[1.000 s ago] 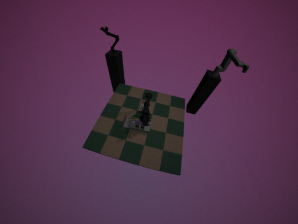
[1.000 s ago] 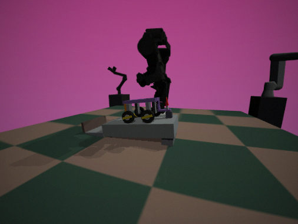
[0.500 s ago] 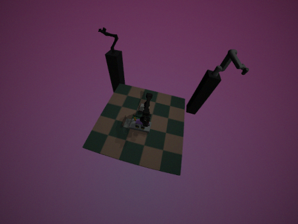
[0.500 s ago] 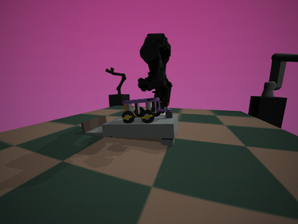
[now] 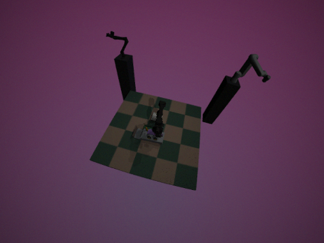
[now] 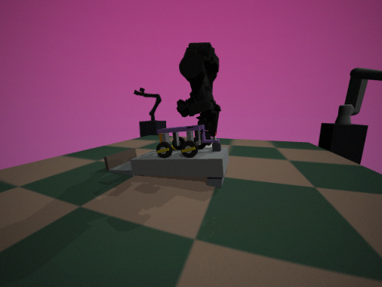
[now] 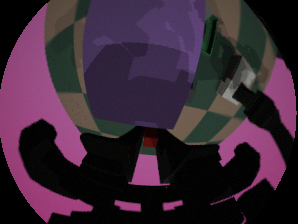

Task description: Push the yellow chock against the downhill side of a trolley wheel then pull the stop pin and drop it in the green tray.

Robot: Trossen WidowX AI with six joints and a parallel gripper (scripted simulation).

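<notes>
Now: gripper tip 210 mm to the left of the green tray, 130 mm above it and 90 mm past it. Also, from my gripper tip: grey ramp: 100 mm to the right, 80 mm below, 20 mm ahead; red-headed stop pin: right at my gripper tip; trolley: 90 mm to the right, 20 mm below, 20 mm ahead.
</notes>
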